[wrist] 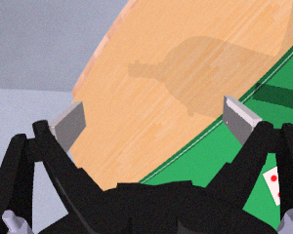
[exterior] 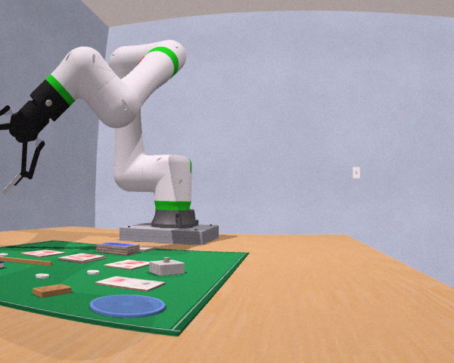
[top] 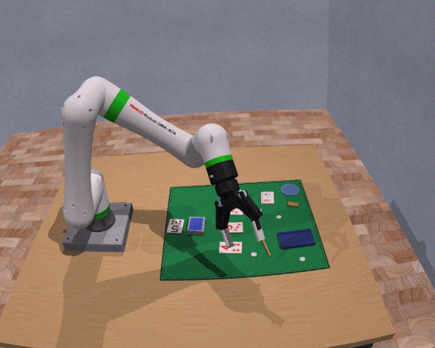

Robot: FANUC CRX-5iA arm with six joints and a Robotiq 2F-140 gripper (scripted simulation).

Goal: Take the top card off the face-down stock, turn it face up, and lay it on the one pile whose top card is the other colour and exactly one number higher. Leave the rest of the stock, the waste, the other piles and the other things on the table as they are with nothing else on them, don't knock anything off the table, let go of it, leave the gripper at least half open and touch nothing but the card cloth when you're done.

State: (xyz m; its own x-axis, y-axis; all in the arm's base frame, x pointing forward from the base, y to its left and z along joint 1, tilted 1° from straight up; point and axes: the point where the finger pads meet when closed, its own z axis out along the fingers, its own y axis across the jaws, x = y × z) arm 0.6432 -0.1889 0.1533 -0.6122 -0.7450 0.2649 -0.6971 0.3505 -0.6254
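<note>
My gripper is now 310 mm past the black 5, 250 mm to the right of it and 180 mm above it. From my hand the other things lie so: wooden stick (200 mm to the left, 190 mm below, 60 mm ahead); green card cloth (300 mm to the left, 200 mm below, 40 mm behind); grey knobbed block (490 mm to the left, 170 mm below, 60 mm behind).
</note>
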